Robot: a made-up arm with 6 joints.
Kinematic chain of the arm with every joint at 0, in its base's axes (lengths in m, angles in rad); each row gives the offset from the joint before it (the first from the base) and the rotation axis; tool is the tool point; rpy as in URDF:
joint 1: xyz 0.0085 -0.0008 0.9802 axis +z
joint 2: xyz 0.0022 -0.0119 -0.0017 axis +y
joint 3: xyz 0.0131 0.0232 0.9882 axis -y
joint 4: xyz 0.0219 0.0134 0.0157 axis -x
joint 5: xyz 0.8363 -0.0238 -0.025 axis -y
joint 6: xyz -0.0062 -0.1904 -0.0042 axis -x
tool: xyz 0.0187 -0.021 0.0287 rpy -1.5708 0 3.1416
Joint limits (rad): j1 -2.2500..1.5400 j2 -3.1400..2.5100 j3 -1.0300..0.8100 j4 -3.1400..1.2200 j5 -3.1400..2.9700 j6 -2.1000..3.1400
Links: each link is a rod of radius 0.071 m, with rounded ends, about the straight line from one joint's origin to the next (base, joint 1, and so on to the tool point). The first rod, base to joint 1, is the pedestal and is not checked.
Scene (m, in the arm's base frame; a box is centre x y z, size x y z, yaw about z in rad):
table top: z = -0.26
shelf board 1: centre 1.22 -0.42 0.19 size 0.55 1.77 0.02 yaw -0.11
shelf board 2: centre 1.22 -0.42 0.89 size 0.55 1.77 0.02 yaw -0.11
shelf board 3: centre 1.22 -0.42 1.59 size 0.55 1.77 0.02 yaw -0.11
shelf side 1: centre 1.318 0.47 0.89 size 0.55 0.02 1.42 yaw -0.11
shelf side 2: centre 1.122 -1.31 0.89 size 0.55 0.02 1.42 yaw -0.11
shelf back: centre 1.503 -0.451 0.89 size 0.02 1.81 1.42 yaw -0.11
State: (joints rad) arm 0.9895 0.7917 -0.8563 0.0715 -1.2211 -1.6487
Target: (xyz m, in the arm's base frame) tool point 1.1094 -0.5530 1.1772
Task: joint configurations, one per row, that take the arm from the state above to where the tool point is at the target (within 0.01 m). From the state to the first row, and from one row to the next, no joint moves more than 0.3 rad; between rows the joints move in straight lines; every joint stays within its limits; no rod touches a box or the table.
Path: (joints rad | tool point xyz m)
1: 0.7134 0.6313 -0.6777 0.1243 -1.2679 -1.6828 | 0.7665 0.3650 0.9621
2: 0.4374 0.4709 -0.4991 0.1771 -1.3148 -1.7169 | 0.9571 0.2011 1.1739
3: 0.1613 0.3105 -0.3205 0.2299 -1.3616 -1.7510 | 1.0347 -0.0543 1.4474
4: -0.0615 0.4785 -0.2406 0.2441 -1.2920 -1.6764 | 1.1097 -0.2885 1.3228
5: -0.2844 0.6465 -0.1606 0.2583 -1.2224 -1.6018 | 1.1094 -0.5530 1.1773

